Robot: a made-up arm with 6 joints. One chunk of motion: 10 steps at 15 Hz.
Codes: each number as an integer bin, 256 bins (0 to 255) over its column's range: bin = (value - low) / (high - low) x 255, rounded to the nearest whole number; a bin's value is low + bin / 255 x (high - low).
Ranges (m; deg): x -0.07..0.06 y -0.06..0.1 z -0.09..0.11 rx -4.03..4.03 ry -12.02..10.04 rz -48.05..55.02
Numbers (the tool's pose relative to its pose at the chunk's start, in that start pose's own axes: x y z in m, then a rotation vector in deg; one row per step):
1: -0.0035 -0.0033 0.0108 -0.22 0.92 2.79
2: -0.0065 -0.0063 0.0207 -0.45 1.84 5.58
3: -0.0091 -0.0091 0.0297 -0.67 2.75 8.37
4: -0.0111 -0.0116 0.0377 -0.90 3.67 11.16
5: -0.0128 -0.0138 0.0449 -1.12 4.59 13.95
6: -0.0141 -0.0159 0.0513 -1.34 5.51 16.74
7: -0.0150 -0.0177 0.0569 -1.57 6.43 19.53
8: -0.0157 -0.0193 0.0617 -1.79 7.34 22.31
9: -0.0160 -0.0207 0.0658 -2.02 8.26 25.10
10: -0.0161 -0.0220 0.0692 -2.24 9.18 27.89
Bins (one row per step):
1: 130 90 129 121 150 126
2: 125 86 141 113 160 133
3: 119 81 153 106 171 140
4: 116 77 163 99 181 146
5: 112 74 172 92 192 153
6: 110 70 180 85 203 160
7: 108 67 187 78 213 167
8: 107 65 193 71 224 174
9: 106 63 199 64 234 181
10: 106 61 203 57 245 188

